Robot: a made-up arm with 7 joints.
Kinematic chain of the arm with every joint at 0, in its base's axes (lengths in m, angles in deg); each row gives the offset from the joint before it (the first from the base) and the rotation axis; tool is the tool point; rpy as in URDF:
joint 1: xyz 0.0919 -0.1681 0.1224 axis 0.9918 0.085 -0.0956
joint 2: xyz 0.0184 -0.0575 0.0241 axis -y
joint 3: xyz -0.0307 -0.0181 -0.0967 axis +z
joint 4: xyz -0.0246 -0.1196 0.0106 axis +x
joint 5: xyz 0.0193 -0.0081 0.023 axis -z
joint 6: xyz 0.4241 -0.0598 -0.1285 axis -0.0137 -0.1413 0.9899
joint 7: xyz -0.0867 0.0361 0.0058 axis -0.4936 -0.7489 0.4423
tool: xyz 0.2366 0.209 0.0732 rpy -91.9 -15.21 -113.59
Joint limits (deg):
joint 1: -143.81..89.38
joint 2: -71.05..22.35
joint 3: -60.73..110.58
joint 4: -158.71..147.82
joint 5: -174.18..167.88
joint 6: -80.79..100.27
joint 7: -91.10..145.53
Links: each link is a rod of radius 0.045 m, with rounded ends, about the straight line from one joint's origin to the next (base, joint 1, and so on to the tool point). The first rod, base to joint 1, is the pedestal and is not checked.
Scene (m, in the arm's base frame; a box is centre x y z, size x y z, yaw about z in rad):
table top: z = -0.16
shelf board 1: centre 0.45 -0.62 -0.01 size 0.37 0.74 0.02 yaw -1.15
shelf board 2: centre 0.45 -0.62 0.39 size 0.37 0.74 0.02 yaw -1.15
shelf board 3: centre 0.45 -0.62 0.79 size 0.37 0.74 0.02 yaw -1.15
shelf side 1: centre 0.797 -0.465 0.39 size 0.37 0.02 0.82 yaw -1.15
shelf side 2: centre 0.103 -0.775 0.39 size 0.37 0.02 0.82 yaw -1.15
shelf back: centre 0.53 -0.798 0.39 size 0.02 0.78 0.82 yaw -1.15
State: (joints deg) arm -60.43 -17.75 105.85 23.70 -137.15 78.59 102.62
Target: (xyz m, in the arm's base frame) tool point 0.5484 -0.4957 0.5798
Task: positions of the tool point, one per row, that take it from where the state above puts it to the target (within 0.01 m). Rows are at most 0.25 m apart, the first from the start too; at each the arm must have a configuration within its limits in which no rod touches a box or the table.
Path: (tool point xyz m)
1: 0.0392 -0.4130 0.1474
2: 0.1093 -0.4331 0.2509
3: 0.1405 -0.4146 0.3950
4: 0.1222 -0.3372 0.5474
5: 0.0544 -0.1988 0.6660
6: -0.0530 -0.0189 0.7124
7: 0.0582 -0.1682 0.7609
8: 0.1823 -0.3018 0.7597
9: 0.3108 -0.4054 0.7193
10: 0.4352 -0.4707 0.6540
11: 0.5484 -0.4957 0.5798

